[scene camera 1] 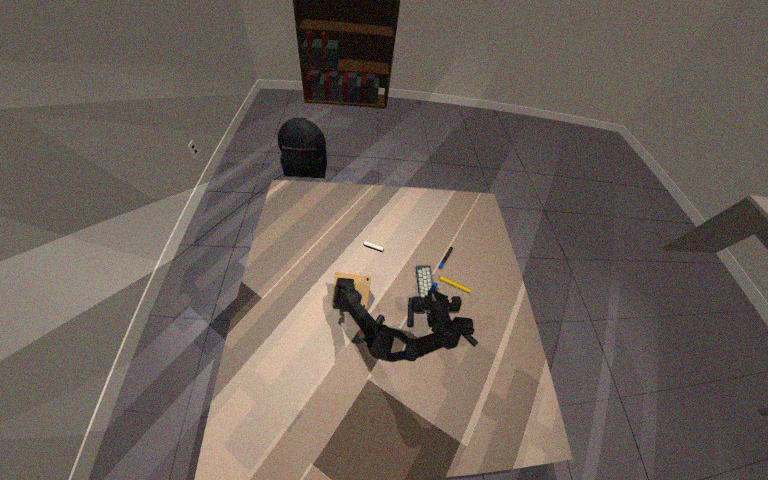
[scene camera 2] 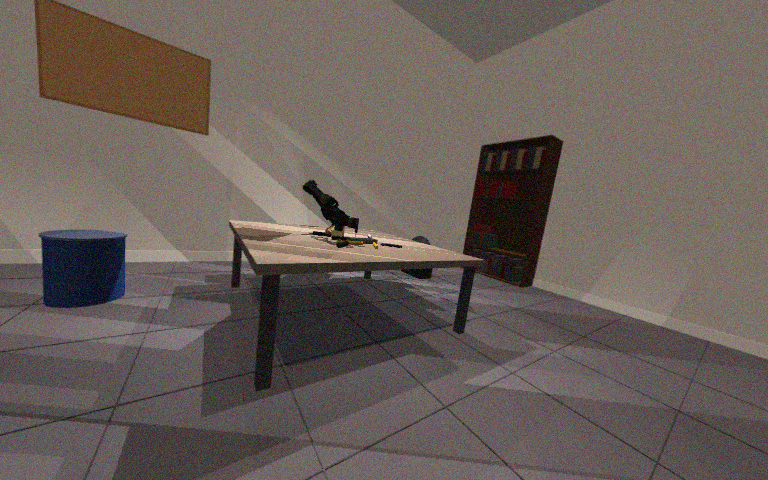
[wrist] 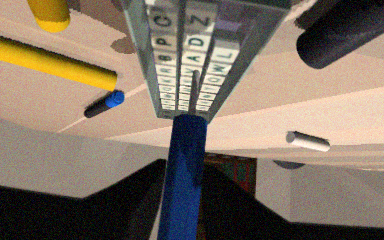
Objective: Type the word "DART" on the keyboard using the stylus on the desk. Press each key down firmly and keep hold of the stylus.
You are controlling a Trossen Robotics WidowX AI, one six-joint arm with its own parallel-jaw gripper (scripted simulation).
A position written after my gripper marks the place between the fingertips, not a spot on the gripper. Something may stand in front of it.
Observation:
In view: my gripper (scene camera 1: 431,290).
My gripper also shows in the wrist view (wrist: 184,170).

